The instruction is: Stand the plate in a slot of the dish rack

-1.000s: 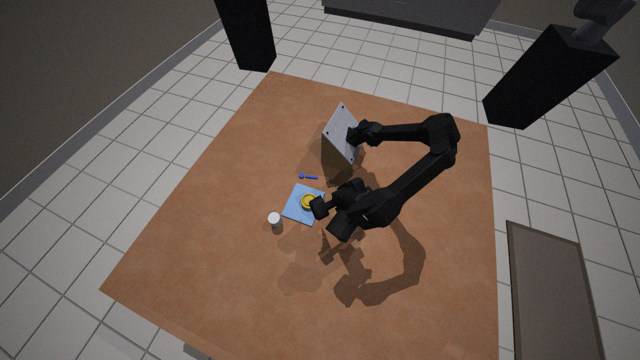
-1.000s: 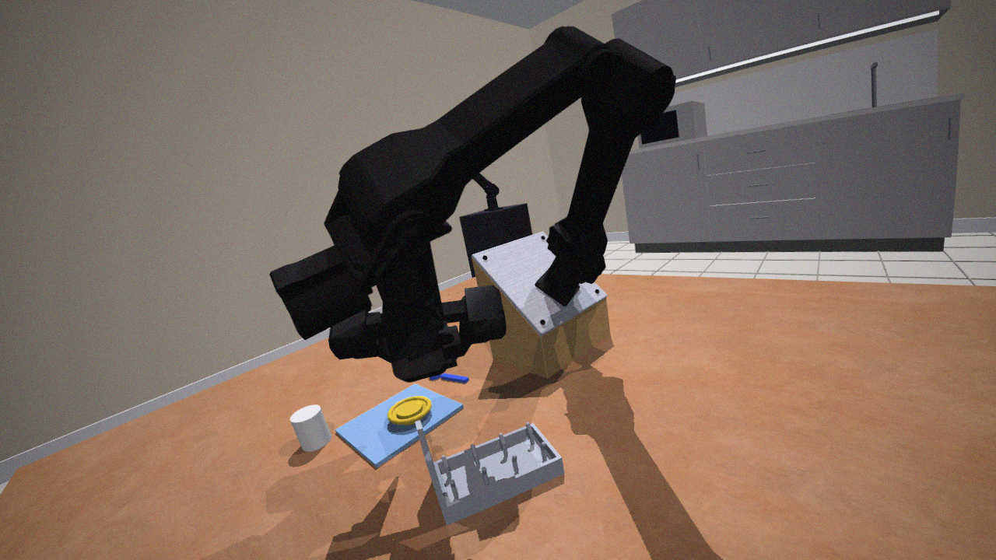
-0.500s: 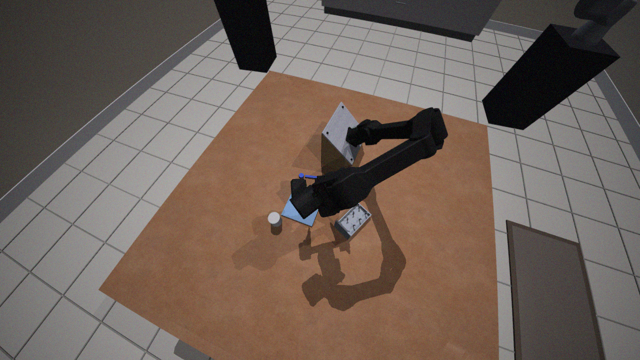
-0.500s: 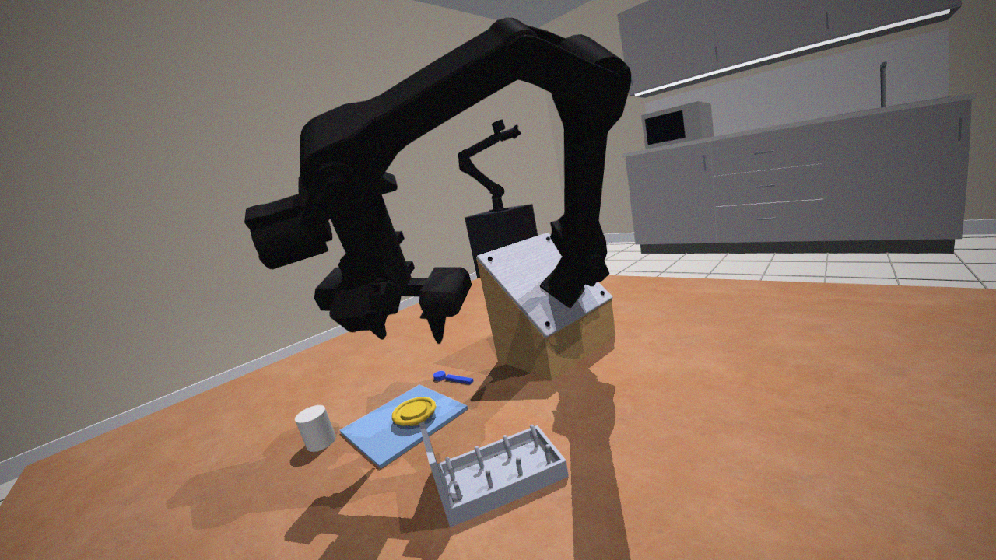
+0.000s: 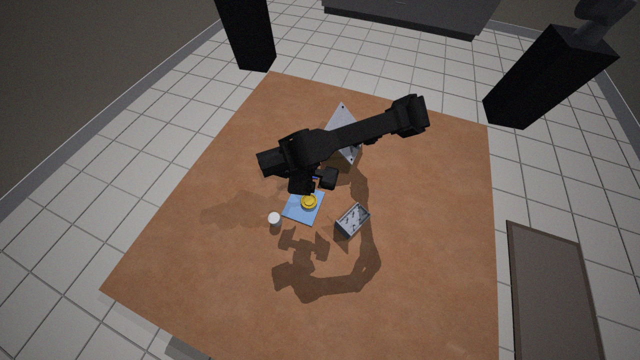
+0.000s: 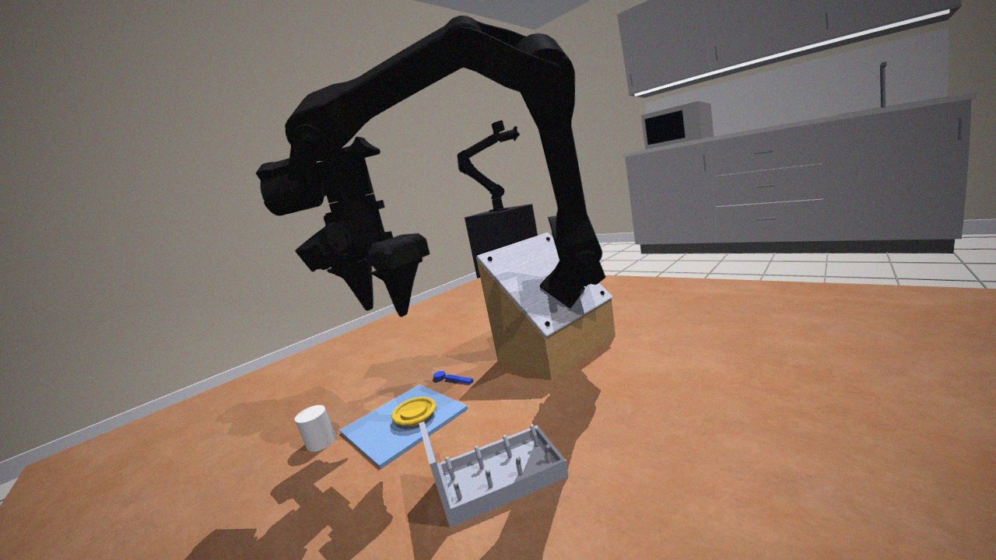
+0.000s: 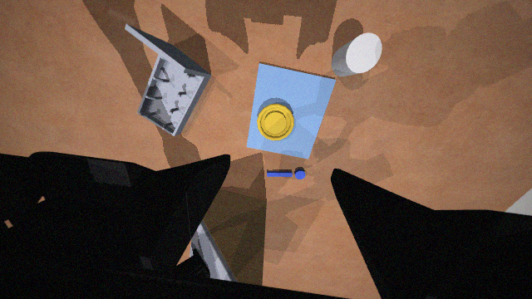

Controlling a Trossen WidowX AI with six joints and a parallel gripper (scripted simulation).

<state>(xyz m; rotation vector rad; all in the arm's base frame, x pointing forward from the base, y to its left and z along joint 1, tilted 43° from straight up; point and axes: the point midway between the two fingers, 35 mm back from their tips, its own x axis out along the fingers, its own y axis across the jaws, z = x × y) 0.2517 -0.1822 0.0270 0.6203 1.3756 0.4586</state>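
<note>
My gripper tip is 16 cm above the yellow plate. Round my gripper tip: light blue mat (17 cm below, 2 cm to the right, 1 cm ahead); cup (15 cm below, 11 cm ahead, 10 cm to the right); blue spoon (17 cm below, 11 cm behind, 4 cm to the right).
</note>
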